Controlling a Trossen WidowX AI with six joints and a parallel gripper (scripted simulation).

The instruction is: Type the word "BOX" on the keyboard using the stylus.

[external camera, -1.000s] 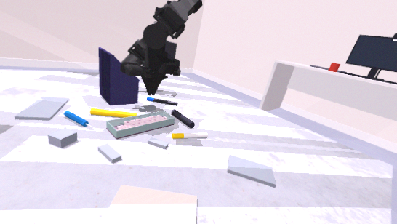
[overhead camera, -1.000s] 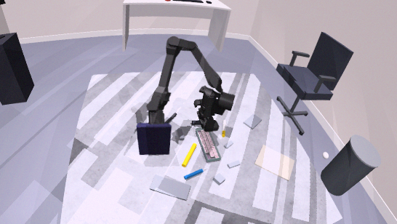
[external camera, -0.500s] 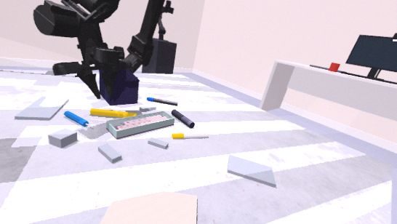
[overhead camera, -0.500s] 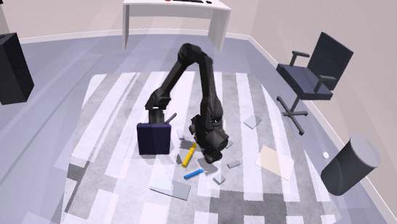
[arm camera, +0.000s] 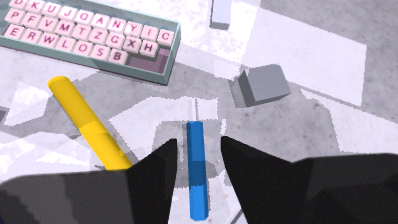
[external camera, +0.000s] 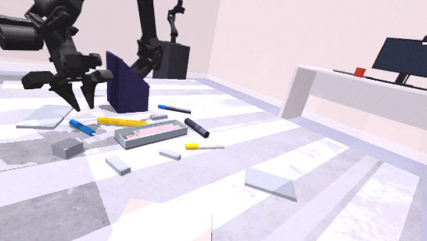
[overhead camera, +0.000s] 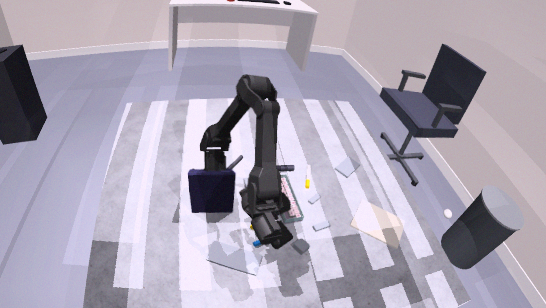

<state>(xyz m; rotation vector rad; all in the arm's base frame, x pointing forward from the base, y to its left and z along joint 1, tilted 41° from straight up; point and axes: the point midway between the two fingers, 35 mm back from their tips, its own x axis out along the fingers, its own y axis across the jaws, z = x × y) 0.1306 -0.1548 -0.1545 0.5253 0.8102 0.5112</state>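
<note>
Right now the blue pen is 10 mm ahead of my gripper tip and 60 mm below it. From my gripper tip the other things lie so: yellow bar (10 mm behind, 100 mm to the left, 60 mm below); yellow-and-white pen (230 mm ahead, 220 mm to the left, 60 mm below); grey stylus tip (40 mm ahead, 10 mm to the left, 60 mm below).
</note>
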